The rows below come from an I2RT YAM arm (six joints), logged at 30 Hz.
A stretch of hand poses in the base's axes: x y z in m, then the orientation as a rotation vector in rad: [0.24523 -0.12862 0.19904 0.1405 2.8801 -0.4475]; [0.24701 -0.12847 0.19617 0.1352 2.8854 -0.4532]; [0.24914 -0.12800 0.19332 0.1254 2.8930 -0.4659]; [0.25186 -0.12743 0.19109 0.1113 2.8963 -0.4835]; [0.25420 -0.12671 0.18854 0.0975 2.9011 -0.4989]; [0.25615 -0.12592 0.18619 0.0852 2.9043 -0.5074]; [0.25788 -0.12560 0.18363 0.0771 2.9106 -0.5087]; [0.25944 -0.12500 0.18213 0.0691 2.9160 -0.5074]
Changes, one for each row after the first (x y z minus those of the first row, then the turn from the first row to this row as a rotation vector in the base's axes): [0.00178 0.00015 -0.00287 -0.0034 0.0065 0.0024]; [0.00391 0.00062 -0.00572 -0.0114 0.0167 0.0070]; [0.00663 0.00119 -0.00795 -0.0235 0.0241 0.0143]; [0.00897 0.00191 -0.01050 -0.0339 0.0326 0.0214]; [0.01092 0.00270 -0.01285 -0.0399 0.0382 0.0284]; [0.01265 0.00302 -0.01541 -0.0404 0.0452 0.0329]; [0.01421 0.00362 -0.01691 -0.0393 0.0508 0.0377]
